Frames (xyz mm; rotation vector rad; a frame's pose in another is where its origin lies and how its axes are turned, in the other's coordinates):
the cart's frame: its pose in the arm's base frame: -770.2 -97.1 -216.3 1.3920 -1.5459 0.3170
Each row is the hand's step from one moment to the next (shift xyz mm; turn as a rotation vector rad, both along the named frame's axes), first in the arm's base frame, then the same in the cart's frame.
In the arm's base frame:
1: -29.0 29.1 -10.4 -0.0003 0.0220 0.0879
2: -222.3 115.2 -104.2 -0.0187 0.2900 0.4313
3: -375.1 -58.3 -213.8 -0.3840 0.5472 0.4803
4: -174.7 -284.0 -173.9 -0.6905 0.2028 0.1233
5: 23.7 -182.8 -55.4 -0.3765 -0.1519 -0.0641
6: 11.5 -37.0 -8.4 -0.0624 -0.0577 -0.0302
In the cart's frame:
1: -30.1 29.7 -2.5 0.0555 0.0424 -0.0577
2: -184.8 185.1 71.8 0.1598 0.2784 -0.4091
3: -189.1 219.7 325.2 -0.0124 0.6920 -0.4457
4: 8.7 -6.1 375.9 -0.1305 0.7074 0.1251
5: 70.5 -98.6 149.5 -0.0156 0.2526 0.3238
6: 17.5 -24.6 25.7 0.0017 0.0240 0.0869

